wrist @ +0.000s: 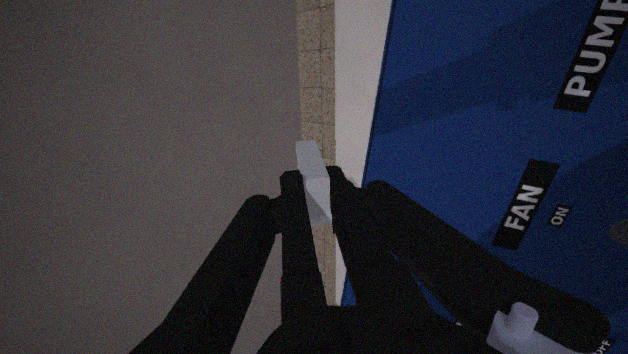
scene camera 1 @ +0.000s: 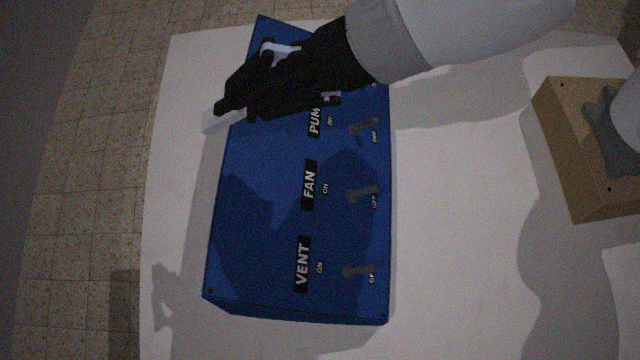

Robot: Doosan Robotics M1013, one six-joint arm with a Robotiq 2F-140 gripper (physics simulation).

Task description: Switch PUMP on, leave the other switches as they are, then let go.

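Note:
The blue panel carries a row of grey lever switches. The PUMP switch tilts toward its OFF mark. The FAN switch and the VENT switch also lie toward OFF. The PUMP label is partly covered by the gripper in the scene view. The DRIVE switch is hidden behind the arm and gripper there. My gripper is shut and empty, its pale fingertips together. They appear by the panel's left long edge in the scene view, on the label side, apart from the PUMP switch.
The panel stands on a white table. A wooden block with dark and pale grey parts on it is at the right in the scene view. Tiled floor lies beyond the table's left edge.

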